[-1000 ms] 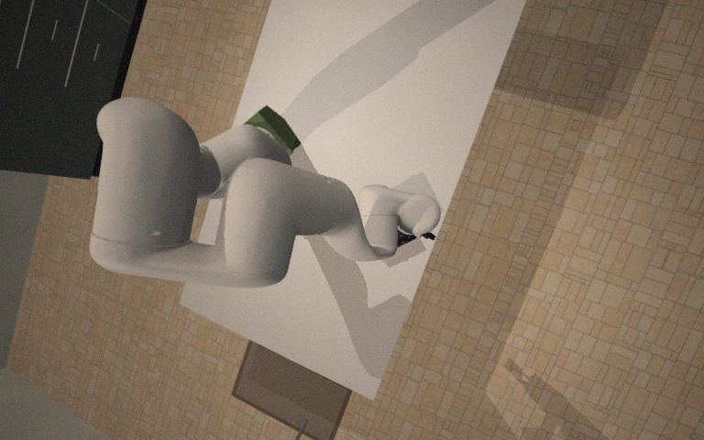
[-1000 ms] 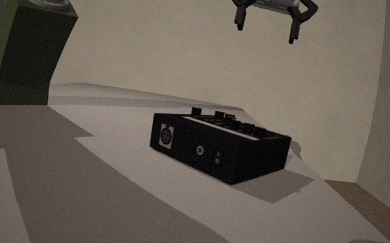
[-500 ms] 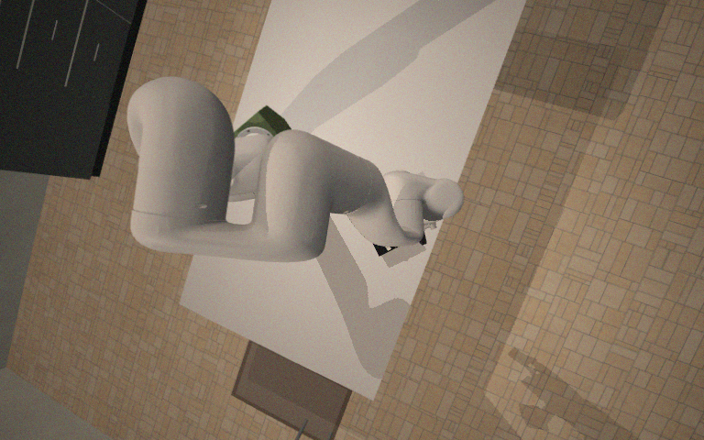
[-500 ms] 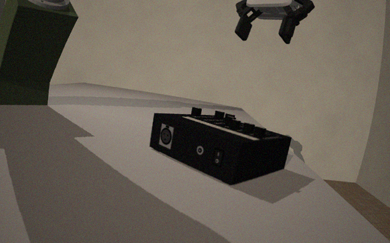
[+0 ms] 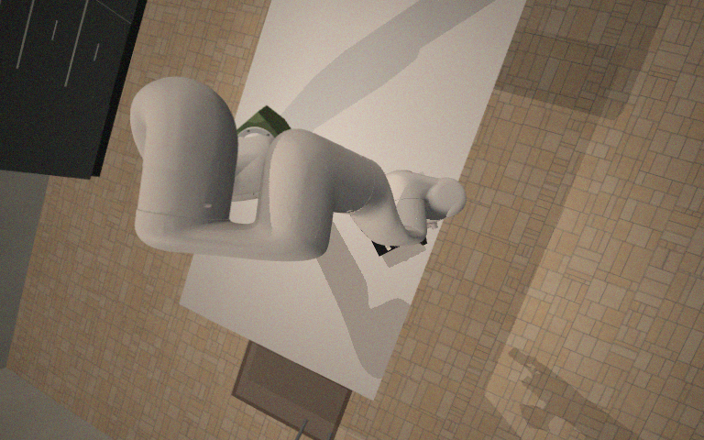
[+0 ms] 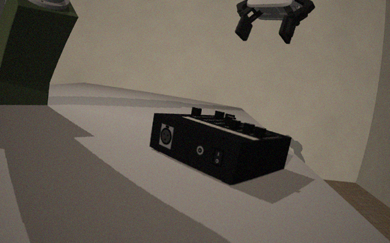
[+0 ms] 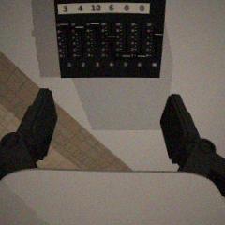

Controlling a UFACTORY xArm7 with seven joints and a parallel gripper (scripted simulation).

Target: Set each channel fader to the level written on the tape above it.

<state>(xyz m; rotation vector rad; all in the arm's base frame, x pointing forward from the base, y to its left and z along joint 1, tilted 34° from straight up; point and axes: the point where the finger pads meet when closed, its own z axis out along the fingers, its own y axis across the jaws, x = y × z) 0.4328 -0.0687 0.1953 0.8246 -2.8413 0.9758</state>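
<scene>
The master fader cap lies 90 mm behind my hand, 20 mm to the left of it and 150 mm below it.
</scene>
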